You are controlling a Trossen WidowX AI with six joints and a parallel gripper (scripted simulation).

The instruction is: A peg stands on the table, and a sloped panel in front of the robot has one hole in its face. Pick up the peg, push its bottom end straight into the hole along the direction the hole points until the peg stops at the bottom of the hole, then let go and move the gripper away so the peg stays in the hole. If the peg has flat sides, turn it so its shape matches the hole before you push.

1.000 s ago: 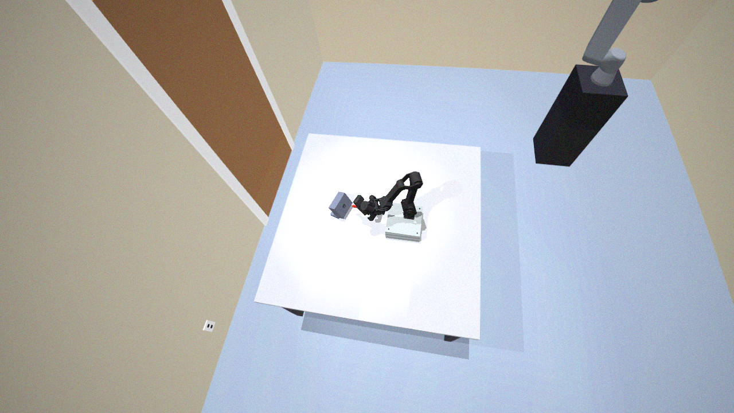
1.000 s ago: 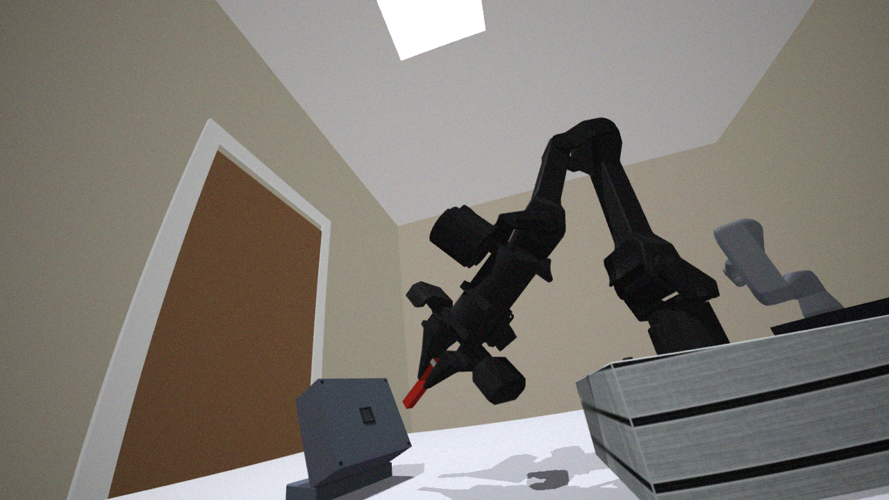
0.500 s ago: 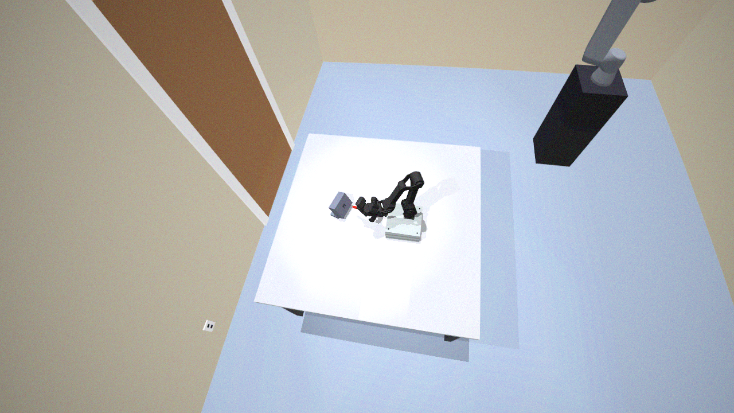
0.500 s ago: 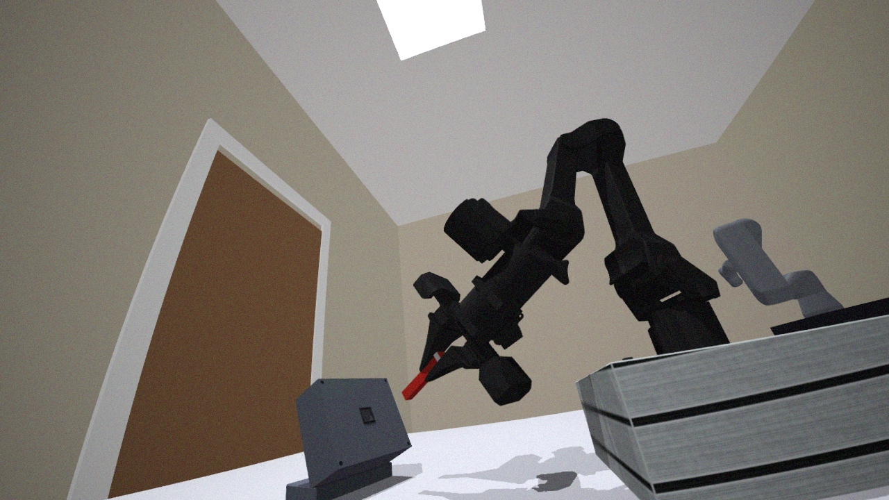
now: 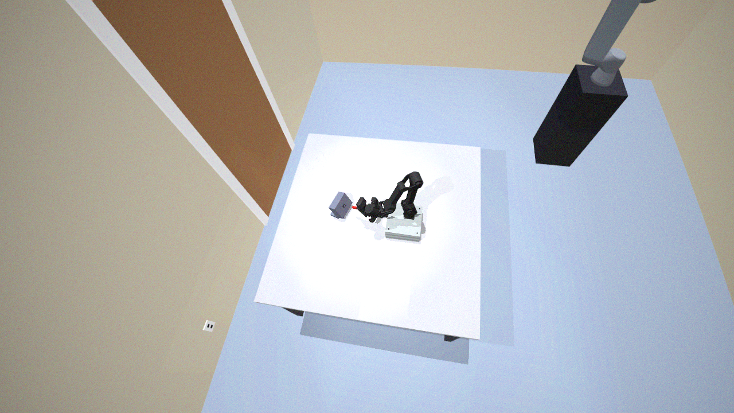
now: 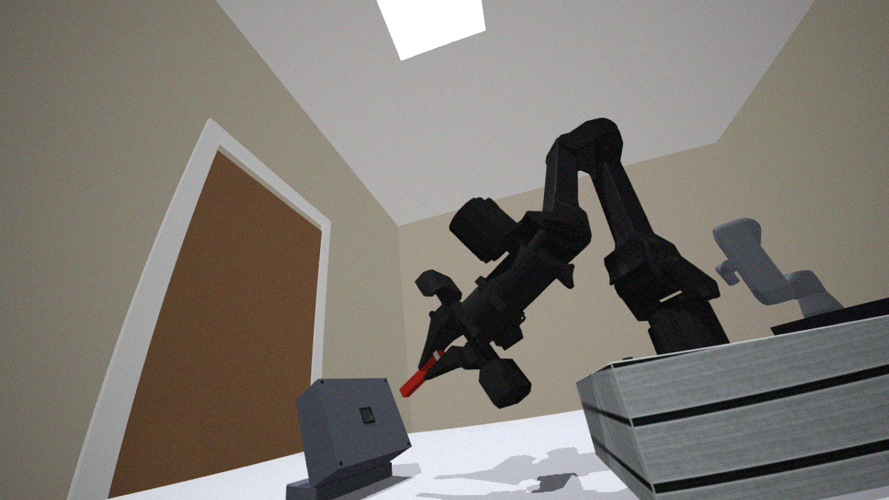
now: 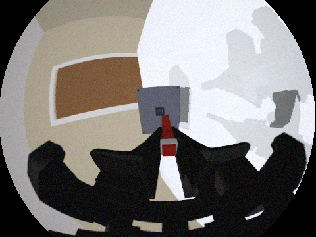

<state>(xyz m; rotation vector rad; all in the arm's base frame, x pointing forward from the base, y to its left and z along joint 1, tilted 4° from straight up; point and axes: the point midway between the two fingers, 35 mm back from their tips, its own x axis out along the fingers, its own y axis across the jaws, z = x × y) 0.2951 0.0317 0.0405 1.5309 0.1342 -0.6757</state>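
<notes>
The sloped panel lies 120 mm ahead of my gripper tip, 30 mm to the right of it and 50 mm below it. Also, from my gripper tip: red peg 10 mm behind, 10 mm above.
</notes>
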